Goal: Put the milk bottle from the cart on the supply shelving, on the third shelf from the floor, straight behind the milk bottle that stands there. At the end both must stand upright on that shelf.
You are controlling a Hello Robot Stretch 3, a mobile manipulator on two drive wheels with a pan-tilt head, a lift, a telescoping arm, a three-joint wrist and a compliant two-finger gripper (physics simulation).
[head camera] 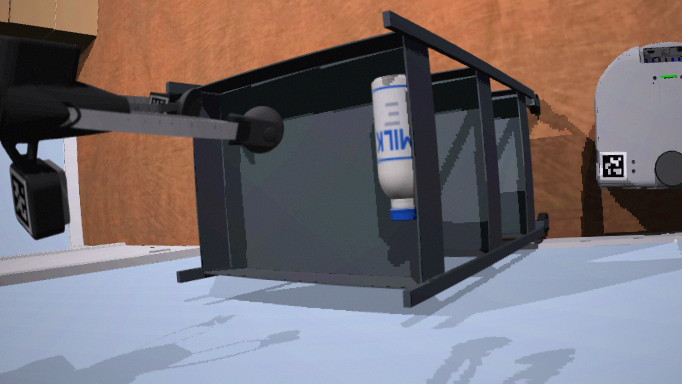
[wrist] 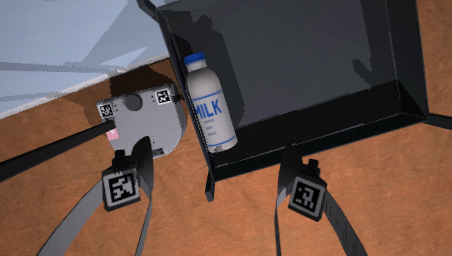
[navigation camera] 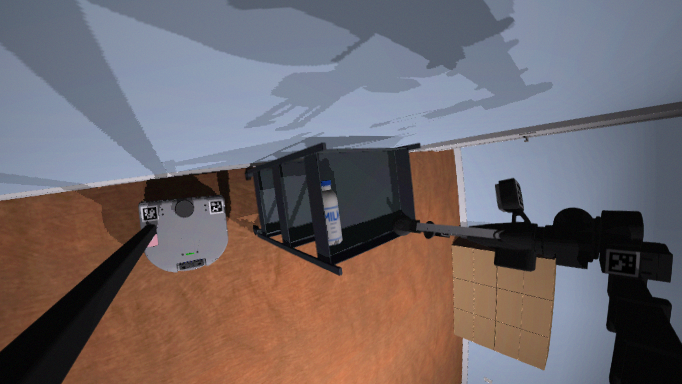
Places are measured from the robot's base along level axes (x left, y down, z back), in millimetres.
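Pixels of known places: gripper, fingertip midpoint: (head camera: 238, 119) (navigation camera: 409, 226); robot's base at its link origin: (head camera: 669, 167) (navigation camera: 184, 207).
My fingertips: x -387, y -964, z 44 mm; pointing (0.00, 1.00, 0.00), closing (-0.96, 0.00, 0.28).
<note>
Ahead of a thing's pixels: the offset from my fingertips to its middle. "spot": to the spot under its first point.
The milk bottle @(dx +22, dy +268, dz -21 mm) (head camera: 394, 130) (navigation camera: 331, 212) (wrist: 210, 105), white with a blue cap and blue lettering, lies on its side in the top tray of the dark grey cart @(spot: dx +60, dy +281, dz -44 mm) (head camera: 431, 165) (navigation camera: 315, 210) (wrist: 350, 137), along the rim on the side of the robot's base. My gripper (head camera: 227, 115) (navigation camera: 416, 227) (wrist: 217, 157) is open and empty, its fingertips wide apart. In the wrist view the bottle's bottom end shows beyond and between the fingertips. The fingers are apart from the bottle. The supply shelving and its standing milk bottle do not show.
My base (head camera: 645, 115) (navigation camera: 185, 235) (wrist: 145, 120) stands beside the cart's lower end in the head view. A pale blue wall (head camera: 300, 345) (navigation camera: 225, 95) runs close along the cart. A tan block with grid lines (head camera: 50, 15) (navigation camera: 500, 300) stands beyond the cart, near the arm.
</note>
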